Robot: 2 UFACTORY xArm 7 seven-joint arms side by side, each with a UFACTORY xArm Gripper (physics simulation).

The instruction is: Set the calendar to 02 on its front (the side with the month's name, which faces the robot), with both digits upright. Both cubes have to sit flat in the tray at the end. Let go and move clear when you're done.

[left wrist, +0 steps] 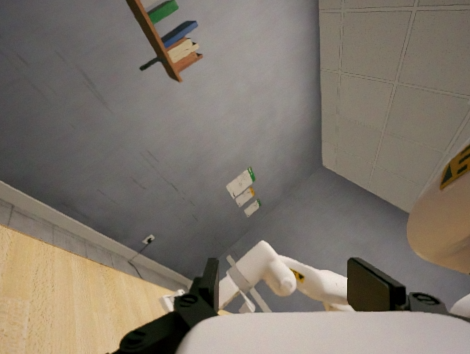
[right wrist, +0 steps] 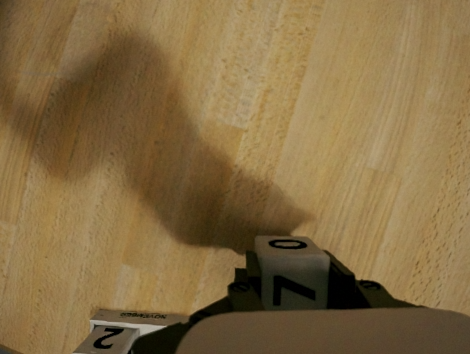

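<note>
The right gripper is shut on a white number cube, held above the table. In the right wrist view the cube shows a 0 on its far face and a 7 on the face nearer the camera. The calendar tray stands at the lower left of that view, with the month name NOVEMBER on its edge, inverted in the picture. The other cube sits in the tray, with a 2 on its visible face; the right finger linkage hides part of both. The left gripper is open and empty, facing the room.
The wooden table shows in both views, with the arm's shadow across it in the right one. In the left wrist view the other white arm is beyond the fingers, and a wall shelf is at the upper left.
</note>
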